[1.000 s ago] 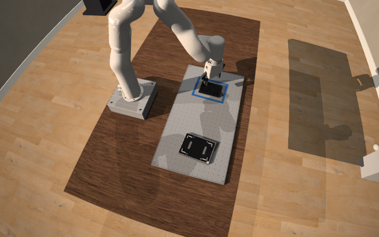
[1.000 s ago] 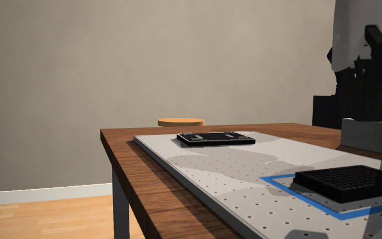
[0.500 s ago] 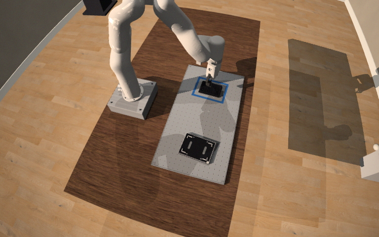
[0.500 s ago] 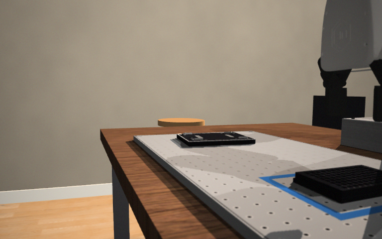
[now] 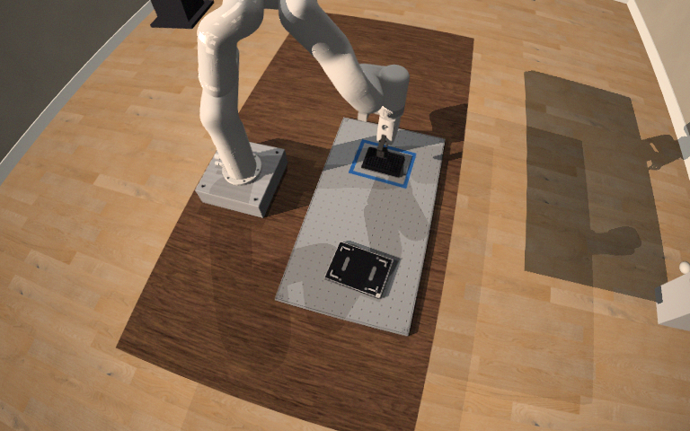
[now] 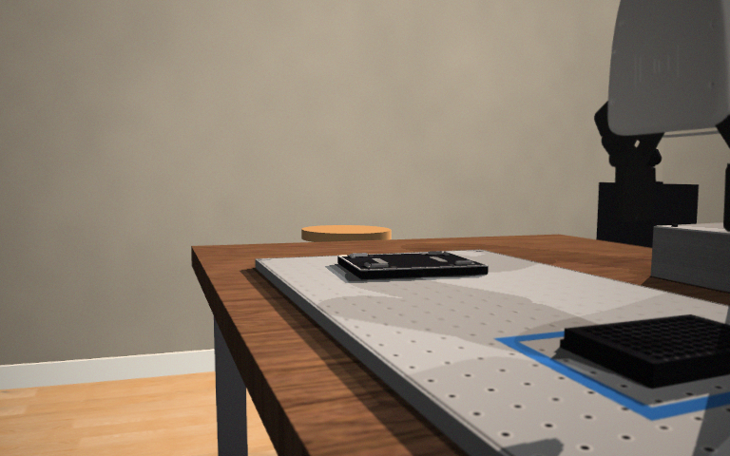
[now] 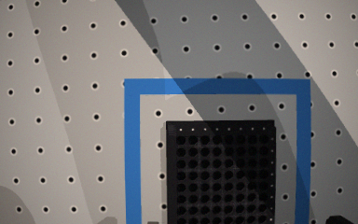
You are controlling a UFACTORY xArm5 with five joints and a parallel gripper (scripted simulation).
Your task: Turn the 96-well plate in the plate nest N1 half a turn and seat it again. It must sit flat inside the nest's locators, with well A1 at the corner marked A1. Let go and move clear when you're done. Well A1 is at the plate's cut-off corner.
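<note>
The black 96-well plate lies 90 mm below my hand. From my hand the other things lie so: black plate nest (390 mm to the right, 90 mm below).
</note>
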